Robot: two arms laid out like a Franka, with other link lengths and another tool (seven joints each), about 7 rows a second.
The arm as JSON. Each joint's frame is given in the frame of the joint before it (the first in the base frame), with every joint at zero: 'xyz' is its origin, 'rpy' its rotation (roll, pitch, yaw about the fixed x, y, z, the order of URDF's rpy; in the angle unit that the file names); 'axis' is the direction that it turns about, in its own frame. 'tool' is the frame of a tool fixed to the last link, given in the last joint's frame.
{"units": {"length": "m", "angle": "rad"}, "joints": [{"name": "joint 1", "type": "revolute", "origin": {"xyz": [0.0, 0.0, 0.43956], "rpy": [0.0, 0.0, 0.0]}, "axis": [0.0, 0.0, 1.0]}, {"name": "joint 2", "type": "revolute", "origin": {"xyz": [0.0, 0.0, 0.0], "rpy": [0.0, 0.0, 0.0]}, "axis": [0.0, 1.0, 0.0]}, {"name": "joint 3", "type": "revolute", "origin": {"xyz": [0.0, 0.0, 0.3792], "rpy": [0.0, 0.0, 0.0]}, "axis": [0.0, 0.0, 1.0]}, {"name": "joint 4", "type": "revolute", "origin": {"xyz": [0.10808, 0.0, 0.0], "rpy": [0.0, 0.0, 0.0]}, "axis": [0.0, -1.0, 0.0]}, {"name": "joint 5", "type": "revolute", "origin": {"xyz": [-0.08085, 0.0, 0.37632], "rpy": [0.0, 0.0, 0.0]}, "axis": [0.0, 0.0, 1.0]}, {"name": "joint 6", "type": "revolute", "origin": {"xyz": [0.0, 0.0, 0.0], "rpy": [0.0, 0.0, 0.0]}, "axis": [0.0, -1.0, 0.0]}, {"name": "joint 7", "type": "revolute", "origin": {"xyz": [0.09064, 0.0, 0.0], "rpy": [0.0, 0.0, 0.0]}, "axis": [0.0, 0.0, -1.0]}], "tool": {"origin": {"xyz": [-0.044, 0.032, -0.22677], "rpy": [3.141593, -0.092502, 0.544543]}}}
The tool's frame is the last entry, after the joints.
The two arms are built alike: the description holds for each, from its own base.
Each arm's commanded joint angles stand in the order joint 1, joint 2, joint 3, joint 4, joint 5, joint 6, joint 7.
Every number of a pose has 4 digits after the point. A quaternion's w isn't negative.
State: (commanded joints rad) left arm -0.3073 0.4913 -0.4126 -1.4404 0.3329 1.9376 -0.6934; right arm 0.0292 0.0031 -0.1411 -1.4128 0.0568 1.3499 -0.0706
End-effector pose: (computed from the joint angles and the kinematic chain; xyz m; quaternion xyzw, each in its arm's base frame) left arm 0.5843 -0.3826 0.4607 -0.9681 -0.2237 -0.1099 0.0248; right arm 0.4993 -0.0138 0.7291 -0.9662 -0.2519 -0.0237 0.0493
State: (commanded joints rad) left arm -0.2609 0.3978 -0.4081 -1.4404 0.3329 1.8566 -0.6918; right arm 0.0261 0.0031 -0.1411 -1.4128 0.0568 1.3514 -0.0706
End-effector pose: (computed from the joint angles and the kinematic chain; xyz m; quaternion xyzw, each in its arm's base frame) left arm 0.5850 -0.3390 0.5186 -0.9585 -0.2516 -0.1278 0.0393; right arm 0.4996 -0.0154 0.7292 -0.9666 -0.2504 -0.0245 0.0490
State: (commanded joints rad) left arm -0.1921 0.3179 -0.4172 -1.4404 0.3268 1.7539 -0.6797; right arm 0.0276 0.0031 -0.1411 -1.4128 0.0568 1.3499 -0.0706
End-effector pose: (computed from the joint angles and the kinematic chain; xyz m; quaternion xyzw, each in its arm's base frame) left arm 0.5781 -0.2870 0.5656 -0.9489 -0.2815 -0.1282 0.0634; right arm 0.4993 -0.0146 0.7291 -0.9664 -0.2511 -0.0238 0.0493
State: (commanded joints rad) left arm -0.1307 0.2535 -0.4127 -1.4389 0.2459 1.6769 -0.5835; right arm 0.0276 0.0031 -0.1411 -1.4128 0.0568 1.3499 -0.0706
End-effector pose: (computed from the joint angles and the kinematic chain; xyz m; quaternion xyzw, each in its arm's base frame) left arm 0.5657 -0.2481 0.6001 -0.9534 -0.2786 -0.0993 0.0591; right arm 0.4993 -0.0146 0.7291 -0.9664 -0.2511 -0.0238 0.0493
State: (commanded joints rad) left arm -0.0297 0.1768 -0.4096 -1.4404 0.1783 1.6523 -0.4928; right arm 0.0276 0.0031 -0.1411 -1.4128 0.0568 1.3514 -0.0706
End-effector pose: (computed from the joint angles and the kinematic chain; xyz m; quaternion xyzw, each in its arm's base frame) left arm 0.5654 -0.1944 0.6414 -0.9508 -0.2914 -0.0986 0.0369; right arm 0.4996 -0.0147 0.7292 -0.9664 -0.2511 -0.0245 0.0490
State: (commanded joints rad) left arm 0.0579 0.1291 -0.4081 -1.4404 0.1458 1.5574 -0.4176; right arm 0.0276 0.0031 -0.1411 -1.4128 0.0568 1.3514 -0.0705
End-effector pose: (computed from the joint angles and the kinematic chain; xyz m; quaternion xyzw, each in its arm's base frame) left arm 0.5499 -0.1396 0.6633 -0.9494 -0.3011 -0.0721 0.0520; right arm 0.4996 -0.0147 0.7292 -0.9664 -0.2510 -0.0245 0.0490
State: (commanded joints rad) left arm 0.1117 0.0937 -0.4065 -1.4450 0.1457 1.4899 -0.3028; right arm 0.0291 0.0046 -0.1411 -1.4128 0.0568 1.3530 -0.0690
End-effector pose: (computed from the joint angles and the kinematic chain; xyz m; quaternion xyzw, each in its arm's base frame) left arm 0.5366 -0.1000 0.6785 -0.9576 -0.2740 -0.0562 0.0695; right arm 0.5005 -0.0139 0.7285 -0.9664 -0.2510 -0.0244 0.0489
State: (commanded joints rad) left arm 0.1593 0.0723 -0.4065 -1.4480 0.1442 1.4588 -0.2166; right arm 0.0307 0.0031 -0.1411 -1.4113 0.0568 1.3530 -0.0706
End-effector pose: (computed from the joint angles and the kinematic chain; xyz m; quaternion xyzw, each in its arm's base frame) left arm 0.5310 -0.0698 0.6878 -0.9624 -0.2563 -0.0480 0.0758; right arm 0.5002 -0.0132 0.7298 -0.9660 -0.2526 -0.0258 0.0485
